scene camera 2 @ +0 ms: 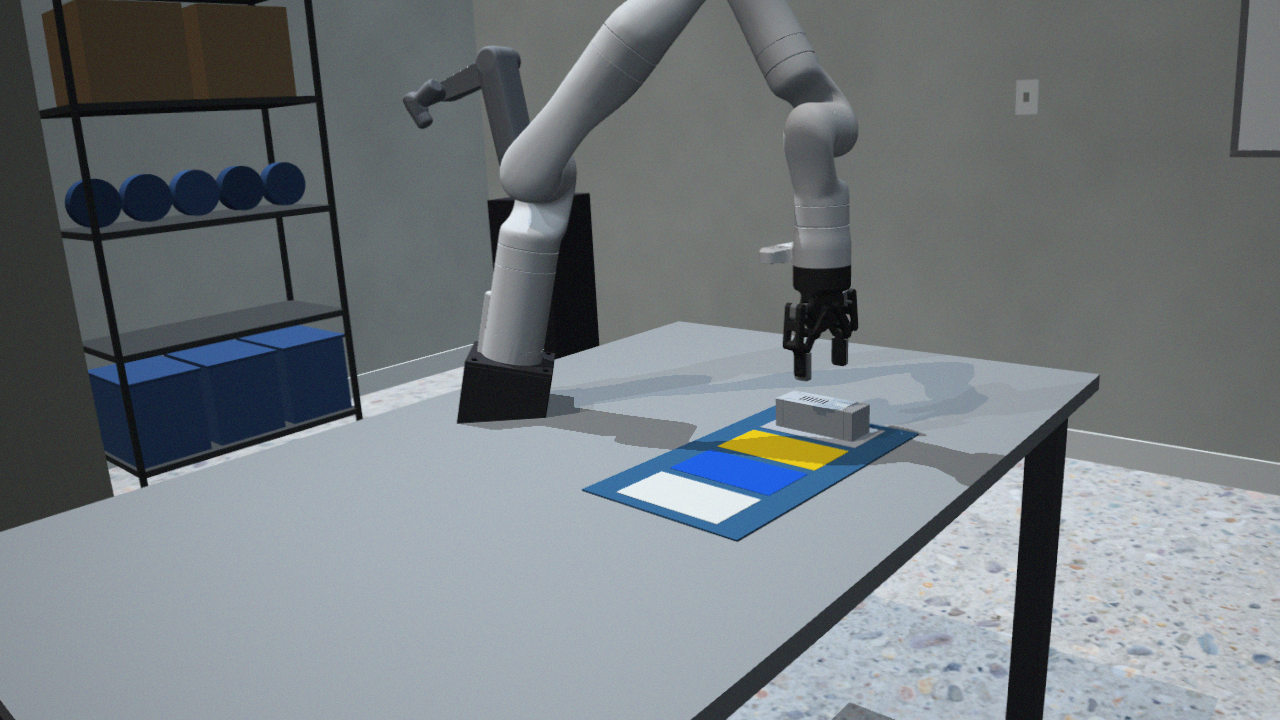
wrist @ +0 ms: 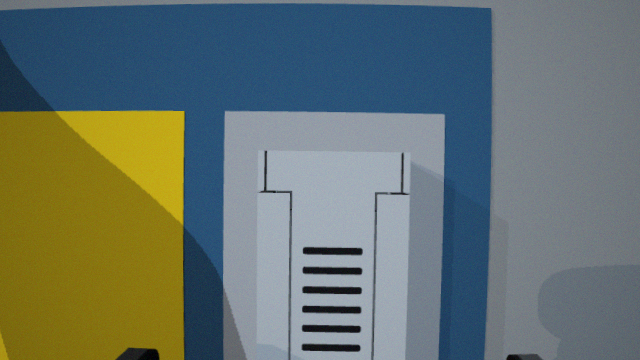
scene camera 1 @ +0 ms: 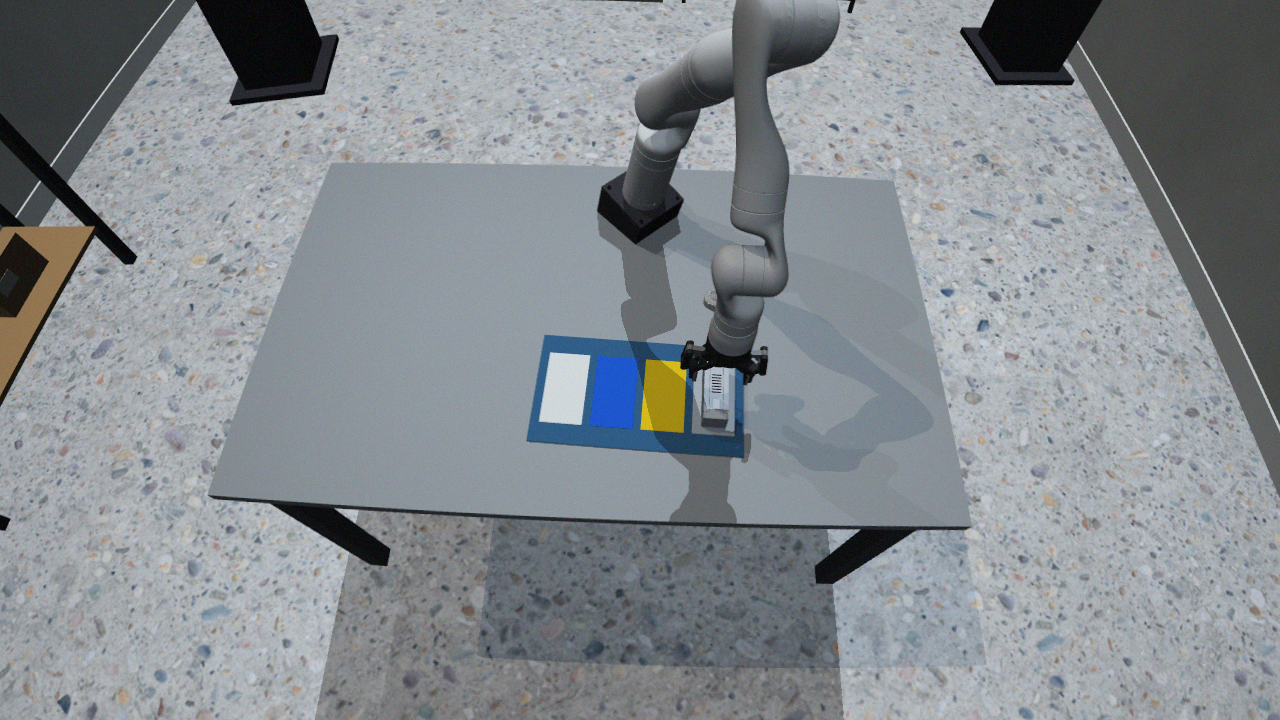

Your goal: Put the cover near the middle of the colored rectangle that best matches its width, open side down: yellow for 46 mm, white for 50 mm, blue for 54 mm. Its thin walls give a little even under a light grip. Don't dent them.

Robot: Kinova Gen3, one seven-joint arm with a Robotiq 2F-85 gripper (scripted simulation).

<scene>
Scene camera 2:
my gripper: 821, 372
cover: 847, 420
dark blue mat: 742, 524
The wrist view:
cover: 326, 294
dark blue mat: 204, 65
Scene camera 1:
my gripper: 719, 378
cover: 716, 407
dark blue mat: 584, 435
</scene>
